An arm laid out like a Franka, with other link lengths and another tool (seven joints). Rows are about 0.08 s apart.
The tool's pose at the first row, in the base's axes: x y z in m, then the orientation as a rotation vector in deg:
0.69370, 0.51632, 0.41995, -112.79, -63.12, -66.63
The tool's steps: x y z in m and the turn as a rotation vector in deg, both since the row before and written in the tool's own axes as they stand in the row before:
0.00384, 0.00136, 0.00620, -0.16, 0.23, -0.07
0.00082, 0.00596, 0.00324, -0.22, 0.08, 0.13
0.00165, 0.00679, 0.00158, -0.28, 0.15, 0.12
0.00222, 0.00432, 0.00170, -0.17, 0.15, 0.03
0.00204, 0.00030, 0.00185, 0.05, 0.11, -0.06
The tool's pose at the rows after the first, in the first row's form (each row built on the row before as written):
0.69843, 0.52200, 0.42055, -112.71, -63.02, -66.99
0.70517, 0.52202, 0.41942, -112.86, -62.75, -67.16
0.71218, 0.52057, 0.41970, -112.99, -62.43, -67.44
0.71724, 0.52058, 0.42063, -113.01, -62.26, -67.68
0.71883, 0.52261, 0.42164, -112.87, -62.29, -67.77

